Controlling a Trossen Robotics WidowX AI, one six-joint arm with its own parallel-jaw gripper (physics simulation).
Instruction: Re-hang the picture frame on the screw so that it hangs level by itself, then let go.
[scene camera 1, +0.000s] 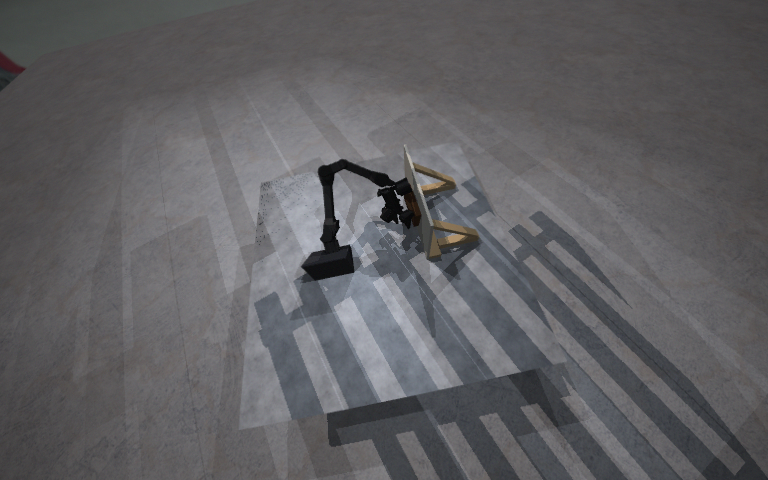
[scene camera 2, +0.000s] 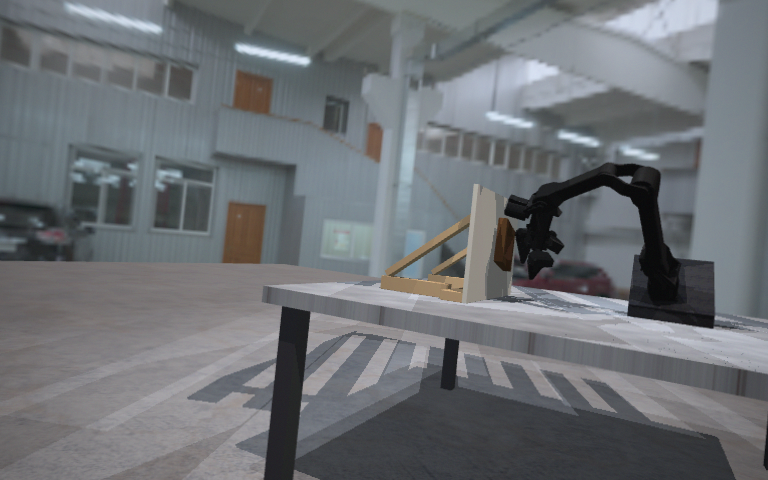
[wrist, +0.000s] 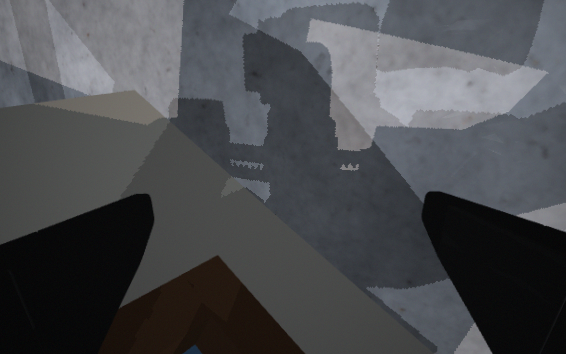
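My gripper's open and it's touching a brown picture frame, and you'd find the gripper in the wrist view as well. There's also a pale upright board here, and a wooden brace stand.
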